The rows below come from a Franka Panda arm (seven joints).
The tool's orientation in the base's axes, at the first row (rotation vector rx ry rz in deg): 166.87 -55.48 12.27
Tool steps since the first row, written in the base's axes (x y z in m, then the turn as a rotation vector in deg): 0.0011 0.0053 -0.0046 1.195 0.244 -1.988; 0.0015 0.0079 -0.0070 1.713 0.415 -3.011; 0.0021 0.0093 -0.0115 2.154 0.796 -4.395; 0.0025 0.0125 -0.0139 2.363 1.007 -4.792; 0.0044 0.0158 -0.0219 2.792 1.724 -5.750; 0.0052 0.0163 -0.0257 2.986 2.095 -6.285; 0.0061 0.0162 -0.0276 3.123 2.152 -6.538; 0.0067 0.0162 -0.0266 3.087 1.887 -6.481; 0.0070 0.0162 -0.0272 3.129 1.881 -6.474; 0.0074 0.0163 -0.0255 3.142 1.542 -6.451
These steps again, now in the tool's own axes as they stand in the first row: -0.0030 -0.0050 0.0041 0.500 -0.947 2.072; -0.0045 -0.0073 0.0063 0.654 -1.413 3.122; -0.0056 -0.0089 0.0106 0.568 -2.006 4.499; -0.0075 -0.0117 0.0127 0.549 -2.307 4.892; -0.0092 -0.0157 0.0205 0.320 -3.155 5.811; -0.0094 -0.0166 0.0243 0.173 -3.578 6.323; -0.0089 -0.0171 0.0262 0.209 -3.710 6.582; -0.0083 -0.0174 0.0253 0.346 -3.476 6.549; -0.0082 -0.0176 0.0260 0.384 -3.496 6.548; -0.0076 -0.0179 0.0243 0.598 -3.232 6.562
